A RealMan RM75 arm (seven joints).
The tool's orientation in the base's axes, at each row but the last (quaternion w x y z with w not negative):
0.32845, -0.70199, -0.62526, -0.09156
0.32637, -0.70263, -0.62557, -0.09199
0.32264, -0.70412, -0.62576, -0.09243
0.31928, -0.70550, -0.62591, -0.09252
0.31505, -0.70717, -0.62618, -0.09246
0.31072, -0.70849, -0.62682, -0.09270
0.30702, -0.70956, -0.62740, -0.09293
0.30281, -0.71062, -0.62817, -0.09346
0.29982, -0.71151, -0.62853, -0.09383
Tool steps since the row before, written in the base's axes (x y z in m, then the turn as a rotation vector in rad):
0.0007, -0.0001, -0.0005, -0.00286, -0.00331, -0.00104
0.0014, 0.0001, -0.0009, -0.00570, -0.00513, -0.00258
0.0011, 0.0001, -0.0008, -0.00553, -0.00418, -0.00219
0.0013, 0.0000, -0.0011, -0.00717, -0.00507, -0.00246
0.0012, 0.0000, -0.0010, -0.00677, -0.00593, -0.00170
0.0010, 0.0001, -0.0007, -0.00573, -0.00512, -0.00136
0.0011, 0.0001, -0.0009, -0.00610, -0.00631, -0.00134
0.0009, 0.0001, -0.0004, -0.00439, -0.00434, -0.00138
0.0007, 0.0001, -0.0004, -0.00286, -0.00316, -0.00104
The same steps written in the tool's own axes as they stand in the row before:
-0.0002, 0.0008, 0.0001, -0.00384, -0.00231, -0.00030
-0.0001, 0.0016, 0.0004, -0.00673, -0.00444, 0.00063
-0.0001, 0.0013, 0.0004, -0.00571, -0.00443, 0.00083
-0.0003, 0.0016, 0.0005, -0.00691, -0.00587, 0.00097
-0.0003, 0.0015, 0.0005, -0.00714, -0.00573, -0.00021
-0.0001, 0.0012, 0.0004, -0.00609, -0.00487, -0.00030
-0.0002, 0.0013, 0.0005, -0.00714, -0.00520, -0.00088
0.0001, 0.0010, 0.0002, -0.00519, -0.00362, -0.00019
0.0000, 0.0008, 0.0002, -0.00373, -0.00230, -0.00019

